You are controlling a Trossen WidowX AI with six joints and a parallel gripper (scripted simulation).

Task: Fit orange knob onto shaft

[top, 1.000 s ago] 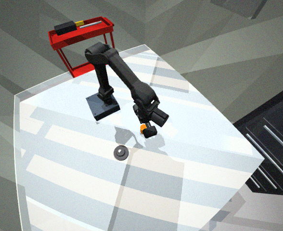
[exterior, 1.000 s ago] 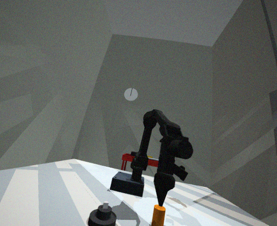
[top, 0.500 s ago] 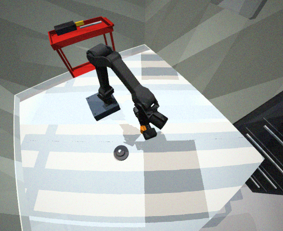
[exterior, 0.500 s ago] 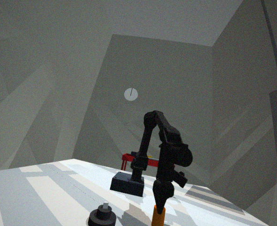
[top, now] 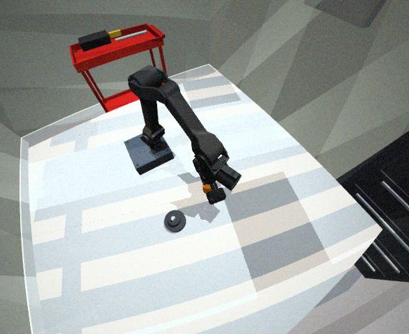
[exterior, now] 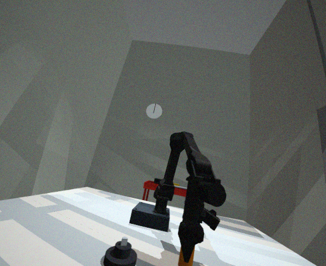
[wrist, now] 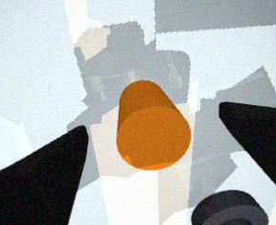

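Now: gripper tip 10 mm below the orange knob. Round my gripper tip: round dark pedestal: 180 mm to the right, 30 mm ahead, 10 mm below.
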